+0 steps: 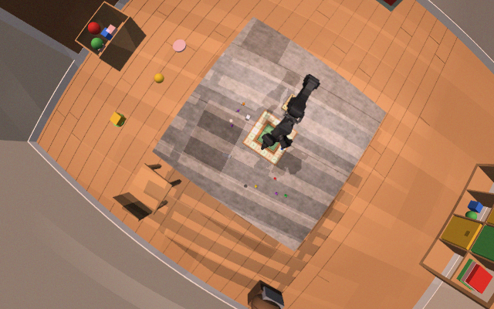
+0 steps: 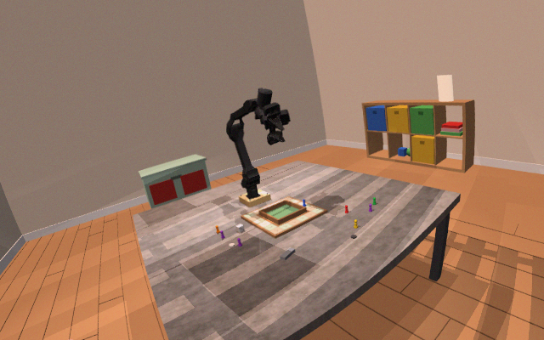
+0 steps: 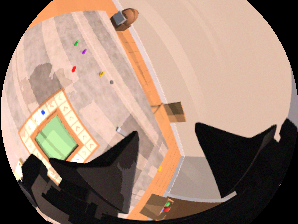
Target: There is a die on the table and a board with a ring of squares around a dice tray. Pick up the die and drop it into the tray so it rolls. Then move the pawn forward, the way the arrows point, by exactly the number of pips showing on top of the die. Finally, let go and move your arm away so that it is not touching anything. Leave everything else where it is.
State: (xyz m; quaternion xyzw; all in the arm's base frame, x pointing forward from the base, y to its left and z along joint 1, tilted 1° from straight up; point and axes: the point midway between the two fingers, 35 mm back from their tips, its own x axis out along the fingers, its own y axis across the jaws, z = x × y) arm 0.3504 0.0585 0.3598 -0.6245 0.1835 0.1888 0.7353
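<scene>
Now: the white die 100 mm behind my gripper tip, 220 mm to the right of it and 360 mm below it. Also, from my gripper tip: green dice tray 120 mm behind, 10 mm to the right, 370 mm below; then blue pawn 120 mm behind, 100 mm to the left, 350 mm below; then red pawn 60 mm ahead, 220 mm to the left, 360 mm below.
</scene>
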